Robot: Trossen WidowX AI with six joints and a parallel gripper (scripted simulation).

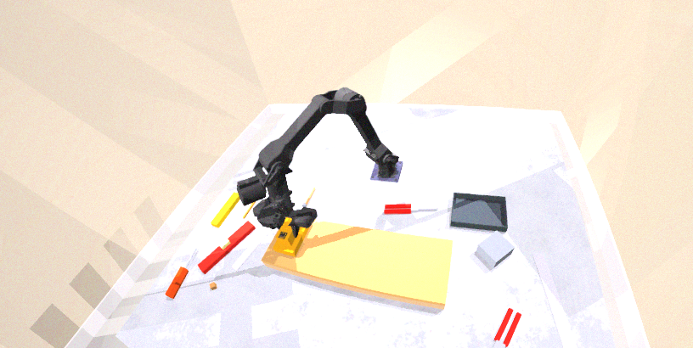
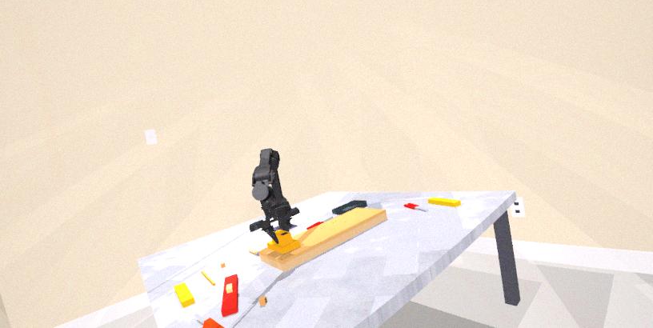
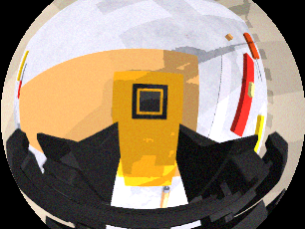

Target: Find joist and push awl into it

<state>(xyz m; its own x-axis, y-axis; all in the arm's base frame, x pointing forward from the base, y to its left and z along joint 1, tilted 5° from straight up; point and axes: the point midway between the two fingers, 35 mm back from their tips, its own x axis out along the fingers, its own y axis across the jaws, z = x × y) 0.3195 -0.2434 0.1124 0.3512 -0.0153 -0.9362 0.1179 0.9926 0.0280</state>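
The dark tray is 160 mm behind my gripper tip, 550 mm to the left of it and 50 mm below it. Round my gripper tip: square light 20 mm ahead, 30 mm above; stud finder 10 mm ahead, 20 mm above; awl 170 mm behind, 20 mm to the right, 60 mm below.
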